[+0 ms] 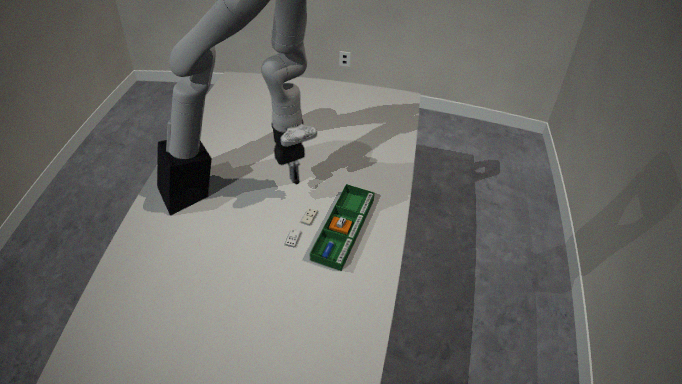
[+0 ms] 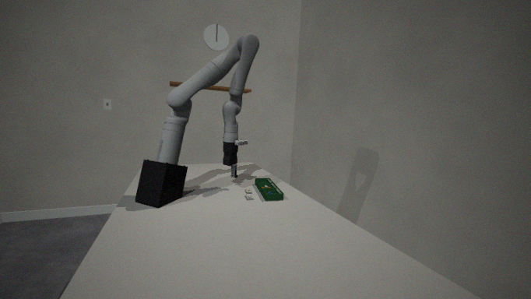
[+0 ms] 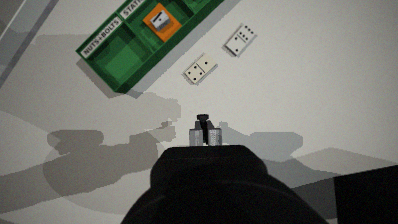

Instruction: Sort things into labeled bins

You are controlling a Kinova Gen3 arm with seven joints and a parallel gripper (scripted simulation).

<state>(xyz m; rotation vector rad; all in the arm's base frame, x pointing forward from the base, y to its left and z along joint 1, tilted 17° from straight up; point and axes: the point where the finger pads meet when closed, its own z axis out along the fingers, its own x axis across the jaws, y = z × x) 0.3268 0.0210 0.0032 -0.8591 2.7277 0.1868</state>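
My hand is 14 cm short of the grey piece, 9 cm to the left of it and 5 cm above it. Also, from my hand: black bolt: 1 cm to the right, 1 cm below; then green three-part bin: 15 cm ahead, 10 cm to the right, 6 cm below; then orange flat block: 14 cm ahead, 10 cm to the right, 7 cm below.
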